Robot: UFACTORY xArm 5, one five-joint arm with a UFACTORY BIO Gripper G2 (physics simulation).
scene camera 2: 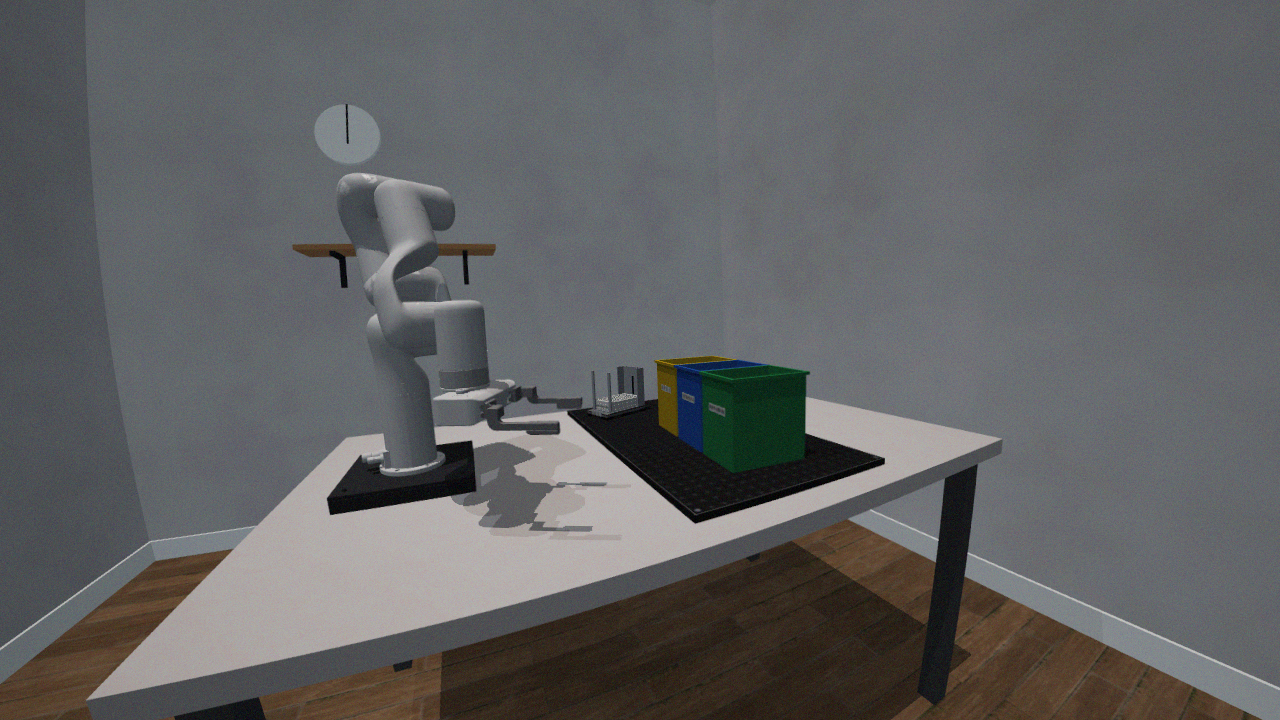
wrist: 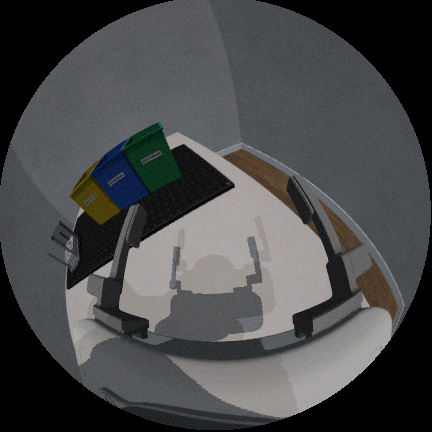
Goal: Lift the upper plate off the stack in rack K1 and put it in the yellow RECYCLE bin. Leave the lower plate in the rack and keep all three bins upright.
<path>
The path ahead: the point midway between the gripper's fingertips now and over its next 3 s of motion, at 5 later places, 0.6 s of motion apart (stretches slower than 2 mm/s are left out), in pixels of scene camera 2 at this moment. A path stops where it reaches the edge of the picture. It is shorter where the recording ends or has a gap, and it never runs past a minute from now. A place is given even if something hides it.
The gripper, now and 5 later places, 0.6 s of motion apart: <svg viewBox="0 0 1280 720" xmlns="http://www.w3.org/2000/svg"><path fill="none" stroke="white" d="M571 413L568 343L564 279L565 279L565 279L570 279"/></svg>
</path>
